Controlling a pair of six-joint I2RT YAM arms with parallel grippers.
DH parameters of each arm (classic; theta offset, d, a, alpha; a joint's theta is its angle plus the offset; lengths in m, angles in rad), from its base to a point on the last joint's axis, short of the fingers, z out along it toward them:
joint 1: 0 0.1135 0.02 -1.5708
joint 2: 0 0 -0.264 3.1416
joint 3: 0.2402 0 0.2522 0
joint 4: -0.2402 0 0.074 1.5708
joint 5: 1.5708 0 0 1.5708
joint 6: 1.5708 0.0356 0 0
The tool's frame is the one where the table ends.
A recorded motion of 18 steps. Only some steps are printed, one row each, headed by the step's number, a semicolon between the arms.
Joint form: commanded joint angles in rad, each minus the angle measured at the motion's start. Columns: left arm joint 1, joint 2, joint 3, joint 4, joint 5, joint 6; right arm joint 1, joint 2, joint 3, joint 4, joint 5, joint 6.
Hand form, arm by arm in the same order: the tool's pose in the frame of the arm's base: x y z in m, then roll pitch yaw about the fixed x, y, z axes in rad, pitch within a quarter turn. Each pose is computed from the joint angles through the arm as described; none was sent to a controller.
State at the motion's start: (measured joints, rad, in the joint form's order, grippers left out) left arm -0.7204 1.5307 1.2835 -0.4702 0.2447 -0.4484; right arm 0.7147 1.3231 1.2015 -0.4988 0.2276 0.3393
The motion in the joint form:
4: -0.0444 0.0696 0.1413 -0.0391 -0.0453 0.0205; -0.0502 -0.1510 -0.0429 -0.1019 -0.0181 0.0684
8: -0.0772 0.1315 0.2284 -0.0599 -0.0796 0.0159; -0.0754 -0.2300 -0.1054 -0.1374 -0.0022 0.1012
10: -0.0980 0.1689 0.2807 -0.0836 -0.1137 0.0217; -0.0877 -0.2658 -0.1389 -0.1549 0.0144 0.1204
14: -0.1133 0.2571 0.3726 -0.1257 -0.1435 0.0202; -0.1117 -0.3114 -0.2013 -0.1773 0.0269 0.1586
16: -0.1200 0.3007 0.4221 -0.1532 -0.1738 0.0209; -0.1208 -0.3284 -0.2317 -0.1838 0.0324 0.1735
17: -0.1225 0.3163 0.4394 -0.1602 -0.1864 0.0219; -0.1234 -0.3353 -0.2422 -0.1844 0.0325 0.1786
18: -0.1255 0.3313 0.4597 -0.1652 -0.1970 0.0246; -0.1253 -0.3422 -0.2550 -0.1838 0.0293 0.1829
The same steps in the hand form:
4: 0.2576 -0.2570 0.3248 -2.5293 0.7112 2.9435; 0.2031 0.1497 0.3508 2.7788 0.9236 3.1074
8: 0.2613 -0.2761 0.3304 -2.5469 0.7240 2.9286; 0.1902 0.1315 0.3444 2.7710 0.9036 3.0444
10: 0.2625 -0.2872 0.3322 -2.5819 0.7318 2.9074; 0.1844 0.1230 0.3392 2.7767 0.8923 3.0122
14: 0.2724 -0.3054 0.3258 -2.6303 0.7095 2.8837; 0.1776 0.1114 0.3256 2.7852 0.8561 2.9619
16: 0.2775 -0.3136 0.3228 -2.6688 0.7028 2.8740; 0.1750 0.1071 0.3183 2.7944 0.8394 2.9462
17: 0.2794 -0.3167 0.3217 -2.6828 0.7034 2.8709; 0.1739 0.1057 0.3161 2.7936 0.8347 2.9397
18: 0.2812 -0.3200 0.3219 -2.6927 0.7088 2.8674; 0.1727 0.1046 0.3132 2.7926 0.8280 2.9368

